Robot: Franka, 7 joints.
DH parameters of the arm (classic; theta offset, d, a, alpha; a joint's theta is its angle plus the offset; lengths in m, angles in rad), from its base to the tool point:
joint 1: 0 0.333 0 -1.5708
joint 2: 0 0 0 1.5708
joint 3: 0 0.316 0.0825 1.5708
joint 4: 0 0 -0.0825 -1.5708
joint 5: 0 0.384 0 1.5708
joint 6: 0 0 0.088 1.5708
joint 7: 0 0.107 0 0
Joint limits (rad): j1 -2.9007..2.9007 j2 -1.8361..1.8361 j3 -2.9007..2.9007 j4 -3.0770..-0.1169 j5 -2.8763..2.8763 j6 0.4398..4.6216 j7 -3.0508..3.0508
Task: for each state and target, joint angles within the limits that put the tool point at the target. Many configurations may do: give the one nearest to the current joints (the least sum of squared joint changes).
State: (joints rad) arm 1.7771 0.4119 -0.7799 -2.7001 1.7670 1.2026 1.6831
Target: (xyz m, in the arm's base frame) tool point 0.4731 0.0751 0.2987
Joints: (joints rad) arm 1.2311 0.3897 -1.3317 -2.4419 1.8964 1.3317 1.6831
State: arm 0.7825 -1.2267 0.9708 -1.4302 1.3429 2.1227 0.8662
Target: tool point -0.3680 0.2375 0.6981
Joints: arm 0.9237 -1.3286 0.7940 -2.0879 1.2373 1.9863 0.8662
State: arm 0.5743 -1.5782 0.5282 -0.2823 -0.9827 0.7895 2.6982
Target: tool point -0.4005 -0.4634 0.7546
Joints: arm 0.8275 -1.2912 0.4389 -0.3388 -1.0345 1.0545 2.6982
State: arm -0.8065 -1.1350 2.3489 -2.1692 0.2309 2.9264 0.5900
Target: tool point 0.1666 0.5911 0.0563
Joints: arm -0.9833 -1.2411 2.2930 -1.9054 0.2258 2.9496 0.5900
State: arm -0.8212 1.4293 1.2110 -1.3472 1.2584 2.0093 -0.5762
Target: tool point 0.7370 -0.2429 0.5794
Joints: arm -0.9546 1.1474 1.3941 -0.9513 1.3153 2.0732 -0.5762
